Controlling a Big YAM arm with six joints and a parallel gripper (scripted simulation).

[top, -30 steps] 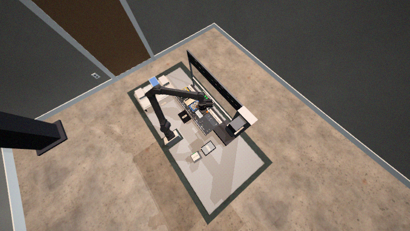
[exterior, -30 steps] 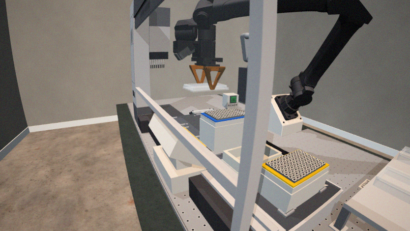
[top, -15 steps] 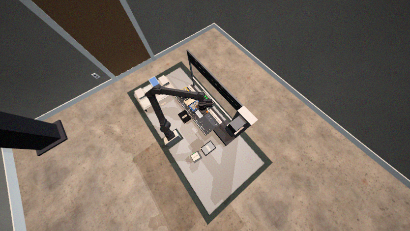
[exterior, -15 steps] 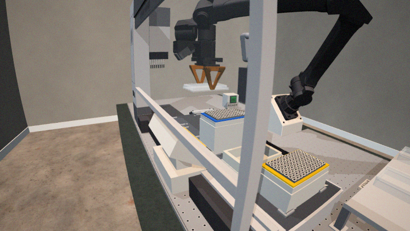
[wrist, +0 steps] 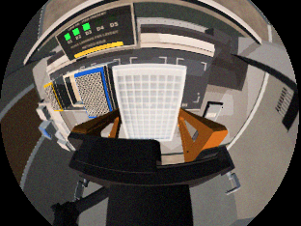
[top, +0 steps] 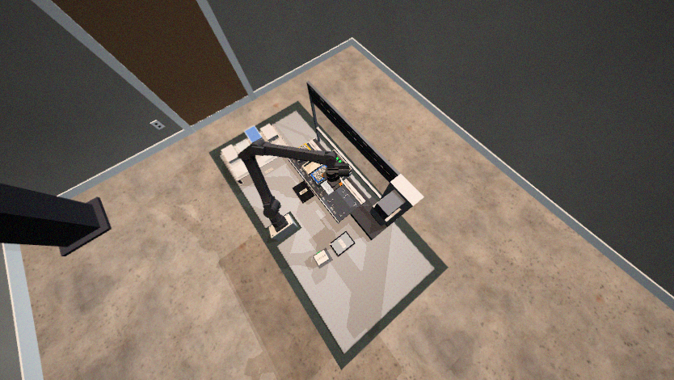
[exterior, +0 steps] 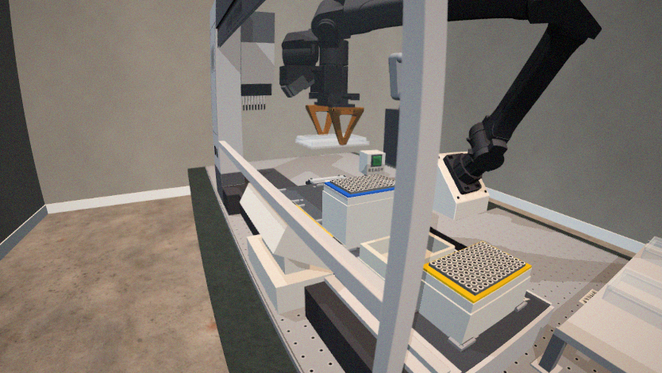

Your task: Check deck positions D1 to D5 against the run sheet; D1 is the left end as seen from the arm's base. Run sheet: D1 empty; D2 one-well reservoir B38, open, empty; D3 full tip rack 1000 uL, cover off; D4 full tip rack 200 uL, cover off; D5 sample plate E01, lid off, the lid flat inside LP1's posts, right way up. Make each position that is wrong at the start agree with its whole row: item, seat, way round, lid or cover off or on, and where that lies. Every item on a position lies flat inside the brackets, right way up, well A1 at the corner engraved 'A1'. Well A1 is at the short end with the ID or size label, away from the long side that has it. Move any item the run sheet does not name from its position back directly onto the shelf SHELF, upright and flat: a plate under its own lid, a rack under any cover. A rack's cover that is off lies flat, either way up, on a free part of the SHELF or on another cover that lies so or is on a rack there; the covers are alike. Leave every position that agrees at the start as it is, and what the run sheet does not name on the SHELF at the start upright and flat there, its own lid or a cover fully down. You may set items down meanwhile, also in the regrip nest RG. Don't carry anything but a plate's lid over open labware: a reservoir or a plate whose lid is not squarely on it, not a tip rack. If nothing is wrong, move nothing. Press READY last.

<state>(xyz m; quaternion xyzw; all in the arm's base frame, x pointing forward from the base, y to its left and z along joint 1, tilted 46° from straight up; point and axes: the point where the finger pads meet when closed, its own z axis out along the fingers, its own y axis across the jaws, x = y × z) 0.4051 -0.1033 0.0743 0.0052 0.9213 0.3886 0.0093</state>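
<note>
Now: hand 10 mm above the white sample plate. From my hand the other things lie so: frame bar (190 mm ahead, 80 mm to the left, 40 mm below); blue-rimmed tip rack (120 mm to the left, 90 mm below, 10 mm behind); black nest (210 mm below, 160 mm behind, 150 mm to the left).
</note>
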